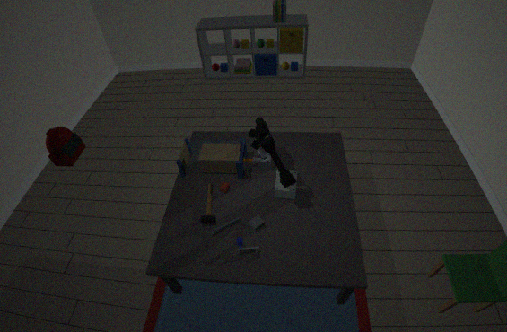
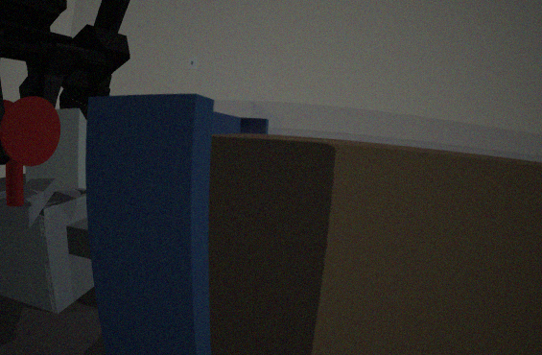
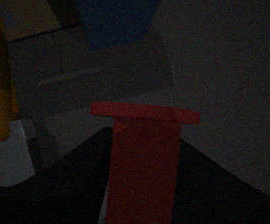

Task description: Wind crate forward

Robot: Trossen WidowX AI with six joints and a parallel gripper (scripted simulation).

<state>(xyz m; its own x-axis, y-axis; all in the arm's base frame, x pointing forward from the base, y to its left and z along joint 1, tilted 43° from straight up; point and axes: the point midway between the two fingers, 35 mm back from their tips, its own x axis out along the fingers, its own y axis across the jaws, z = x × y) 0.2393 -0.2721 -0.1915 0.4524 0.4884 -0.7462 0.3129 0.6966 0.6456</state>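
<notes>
My gripper tip is 40 mm to the right of the grey winch handle, 40 mm past it and 30 mm above it. Also, from my gripper tip: red knob: 10 mm behind; grey winch: 100 mm below, 90 mm behind, 80 mm to the left; blue steel frame: 90 mm to the left, 90 mm ahead, 20 mm below.
</notes>
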